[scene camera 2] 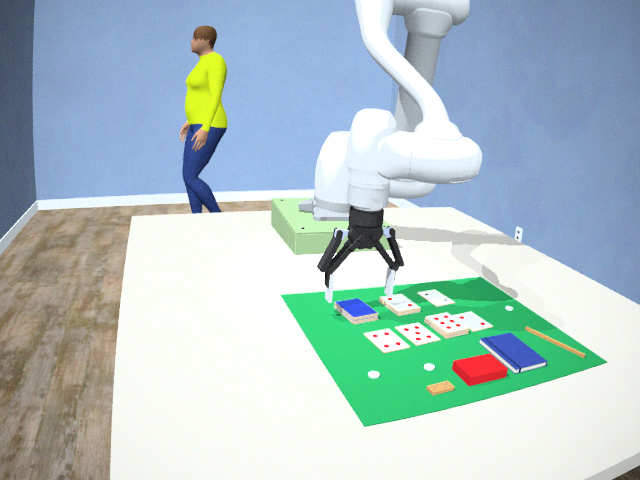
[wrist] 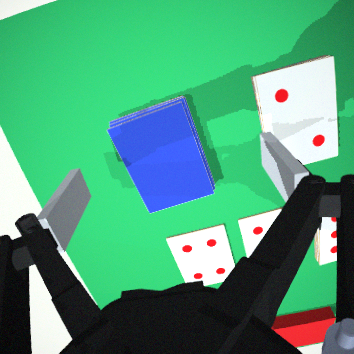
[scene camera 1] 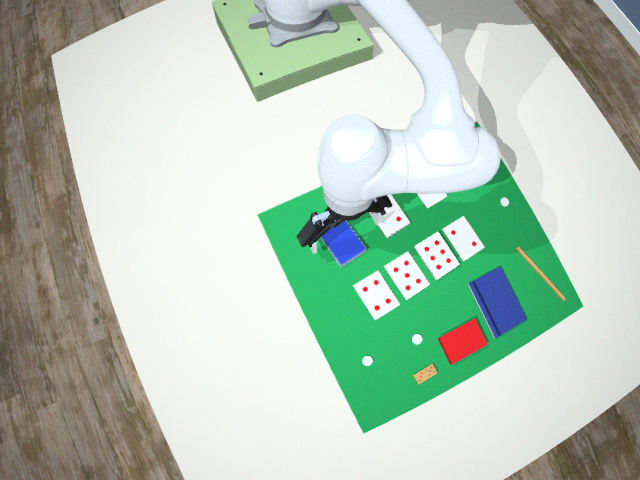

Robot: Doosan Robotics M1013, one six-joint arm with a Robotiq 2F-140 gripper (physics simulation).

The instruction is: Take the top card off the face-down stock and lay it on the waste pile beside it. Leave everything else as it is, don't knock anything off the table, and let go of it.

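Places are measured from the arm's base along level axes (x ahead, y left, z up), in centimetres.
Pixels of known places: gripper, between the fingertips: (scene camera 2: 359,297) (wrist: 170,165) (scene camera 1: 344,233); arm's base, origin of its link: (scene camera 2: 335,212) (scene camera 1: 295,15).
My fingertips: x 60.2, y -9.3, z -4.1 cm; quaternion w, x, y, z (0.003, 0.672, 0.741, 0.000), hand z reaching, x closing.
For each thing: its top centre in the pictures, then the offset to it from my fingertips. Level surfaces: height alone.
- face-down stock, centre of its top: (wrist: 163,163) (scene camera 1: 341,240) (scene camera 2: 356,307) dx +0.7, dy -0.7, dz -2.1 cm
- green mat, height of its surface: dz -3.9 cm
- face-up waste pile, centre of its top: (wrist: 300,118) (scene camera 1: 387,213) (scene camera 2: 399,302) dx -2.0, dy +11.1, dz -2.7 cm
- card, centre of its top: (scene camera 1: 426,186) (scene camera 2: 436,297) dx -5.3, dy +22.6, dz -3.6 cm
- blue book, centre of its top: (scene camera 2: 513,349) (scene camera 1: 498,301) dx +26.0, dy +27.4, dz -2.7 cm
- red box, centre of its top: (wrist: 302,335) (scene camera 2: 481,364) (scene camera 1: 464,341) dx +31.0, dy +16.1, dz -1.9 cm
- stick, centre of its top: (scene camera 2: 554,340) (scene camera 1: 541,273) dx +24.2, dy +41.0, dz -3.2 cm
- domino, centre of its top: (scene camera 2: 440,386) (scene camera 1: 425,373) dx +34.3, dy +5.9, dz -3.1 cm
The face-down stock (scene camera 1: 343,243) (scene camera 2: 356,308) (wrist: 162,157) is a blue-backed stack on the green mat (scene camera 1: 330,330) (scene camera 2: 336,356) (wrist: 60,65). The face-up waste pile (scene camera 1: 397,223) (scene camera 2: 401,305) (wrist: 302,112), with two red dots on its top card, lies beside it, with a strip of mat between. My gripper (scene camera 2: 359,298) (wrist: 170,165) is open and empty, pointing down low over the stock. Its fingers stand wide apart; in the wrist view the right fingertip overlaps the waste pile's near left corner. The arm hides part of the waste pile in scene camera 1.
Face-up cards (scene camera 1: 376,295) (scene camera 2: 386,340) (wrist: 202,255) lie in a row nearer the front. Another card (scene camera 1: 432,198) (scene camera 2: 436,297) lies beyond the waste pile. A blue book (scene camera 1: 498,302) (scene camera 2: 514,352), red box (scene camera 1: 462,341) (scene camera 2: 479,369), stick (scene camera 1: 540,273), domino (scene camera 1: 425,373) and white discs (scene camera 1: 417,338) lie on the mat.
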